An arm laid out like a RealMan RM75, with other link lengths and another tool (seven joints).
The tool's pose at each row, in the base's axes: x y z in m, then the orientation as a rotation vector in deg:
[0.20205 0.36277 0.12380 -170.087 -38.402 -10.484]
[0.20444 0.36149 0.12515 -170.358 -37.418 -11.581]
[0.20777 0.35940 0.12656 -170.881 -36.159 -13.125]
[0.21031 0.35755 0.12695 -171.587 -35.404 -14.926]
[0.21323 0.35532 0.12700 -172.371 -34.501 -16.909]
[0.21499 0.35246 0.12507 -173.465 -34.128 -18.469]
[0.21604 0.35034 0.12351 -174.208 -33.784 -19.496]
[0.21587 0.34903 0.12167 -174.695 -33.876 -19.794]
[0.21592 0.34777 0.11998 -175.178 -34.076 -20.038]
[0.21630 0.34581 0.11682 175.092 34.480 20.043]
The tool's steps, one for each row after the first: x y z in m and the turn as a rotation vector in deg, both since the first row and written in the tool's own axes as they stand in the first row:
[0.00179 0.00210 -0.00125 -0.318 0.692 0.625]
[0.00408 0.00533 -0.00257 -0.939 1.615 1.432]
[0.00563 0.00807 -0.00293 -1.887 2.600 1.913]
[0.00732 0.01133 -0.00296 -2.948 3.674 2.482]
[0.00743 0.01479 -0.00121 -4.298 4.351 2.742]
[0.00726 0.01725 0.00018 -5.200 4.790 2.974]
[0.00630 0.01847 0.00183 -5.745 4.826 2.937]
[0.00558 0.01974 0.00336 -6.289 4.822 2.833]
[0.00467 0.02186 0.00629 -7.090 4.633 2.519]

